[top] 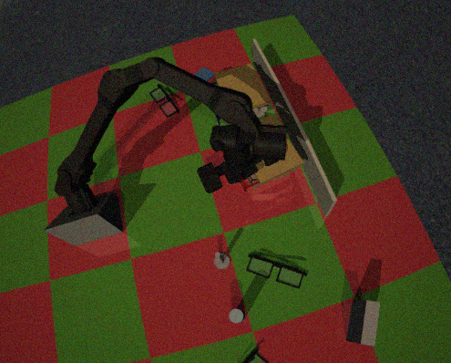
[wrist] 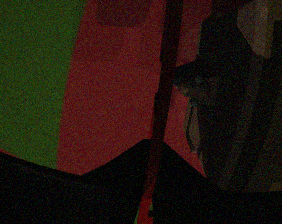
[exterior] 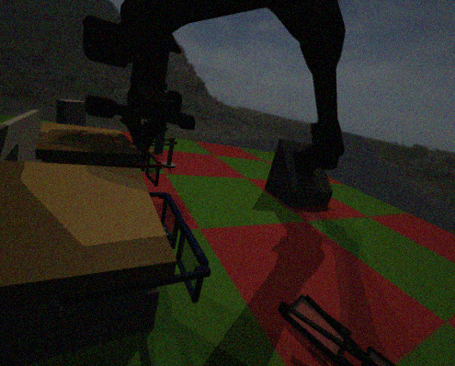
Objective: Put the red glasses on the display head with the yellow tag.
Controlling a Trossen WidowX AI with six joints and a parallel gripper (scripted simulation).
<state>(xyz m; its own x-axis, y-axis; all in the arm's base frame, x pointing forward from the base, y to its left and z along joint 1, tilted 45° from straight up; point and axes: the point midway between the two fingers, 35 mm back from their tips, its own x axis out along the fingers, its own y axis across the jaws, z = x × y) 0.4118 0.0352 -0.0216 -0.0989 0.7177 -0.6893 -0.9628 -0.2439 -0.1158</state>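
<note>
The tan display head is 6 cm ahead of my gripper tip, 5 cm to the left of it and 1 cm below it. Also, from my gripper tip: wall panel 18 cm to the left, 17 cm ahead, 1 cm below; grey block 40 cm to the right, 20 cm ahead, 1 cm below.
</note>
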